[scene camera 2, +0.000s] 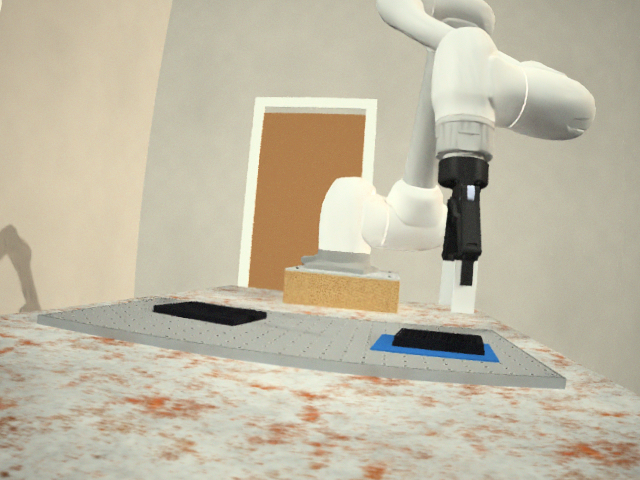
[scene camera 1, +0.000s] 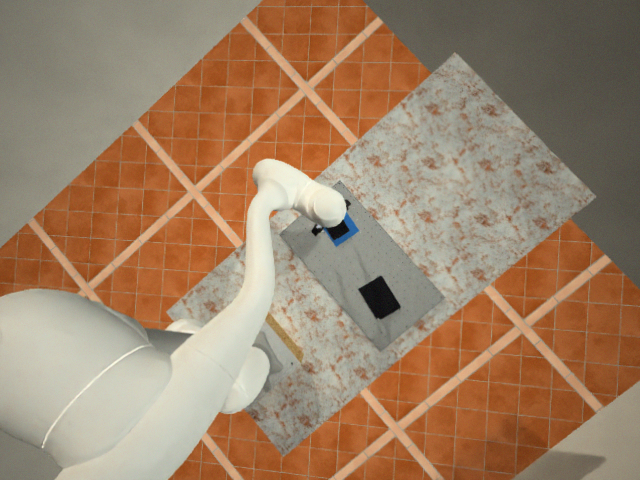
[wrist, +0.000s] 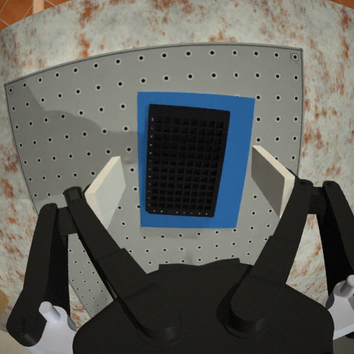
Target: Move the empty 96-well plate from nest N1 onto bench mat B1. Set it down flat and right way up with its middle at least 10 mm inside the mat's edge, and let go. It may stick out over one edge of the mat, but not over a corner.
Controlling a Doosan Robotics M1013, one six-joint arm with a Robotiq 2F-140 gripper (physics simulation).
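Seen in the pictures: gripper, fingertip midpoint: [scene camera 2: 454, 308]; arm's base, link origin: [scene camera 2: 342, 270] [scene camera 1: 255, 359].
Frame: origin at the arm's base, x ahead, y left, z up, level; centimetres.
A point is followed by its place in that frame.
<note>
The black 96-well plate [scene camera 1: 339, 230] @[y 29.4, x 59.0, z -7.9 cm] [scene camera 2: 438, 342] @[y 33.3, x 62.6, z -7.1 cm] [wrist: 185, 161] lies flat, wells up, on the blue bench mat B1 [scene camera 1: 352, 223] @[y 29.1, x 65.6, z -8.2 cm] [scene camera 2: 382, 343] @[y 25.4, x 62.1, z -8.2 cm] [wrist: 235, 175]. In the wrist view it lies within the mat's outline, nearer the mat's left edge, with a wider blue strip on its right. My gripper [scene camera 2: 459, 310] @[y 34.9, x 58.4, z -2.6 cm] [wrist: 187, 166] is open and empty, pointing down above the plate, with its pale finger pads apart on either side and clear of it. In scene camera 1 the arm's wrist hides part of the plate and mat. The nest N1 [scene camera 1: 379, 297] @[y -5.2, x 59.0, z -7.3 cm] [scene camera 2: 209, 313] @[y -2.9, x 63.4, z -7.2 cm] is a black block on the same board.
A grey perforated board [scene camera 1: 413, 279] @[y -6.0, x 76.0, z -8.5 cm] [scene camera 2: 320, 335] @[y 15.7, x 61.2, z -8.4 cm] [wrist: 75, 110] carries the mat and the nest. It lies on a mottled stone-pattern table [scene camera 1: 465, 155] @[y 29.7, x 123.8, z -9.7 cm] [scene camera 2: 232, 413] @[y 19.8, x 93.4, z -9.7 cm]. The arm's base stands on a wooden block [scene camera 2: 341, 291] @[y 4.1, x 13.2, z -5.2 cm] behind the board.
</note>
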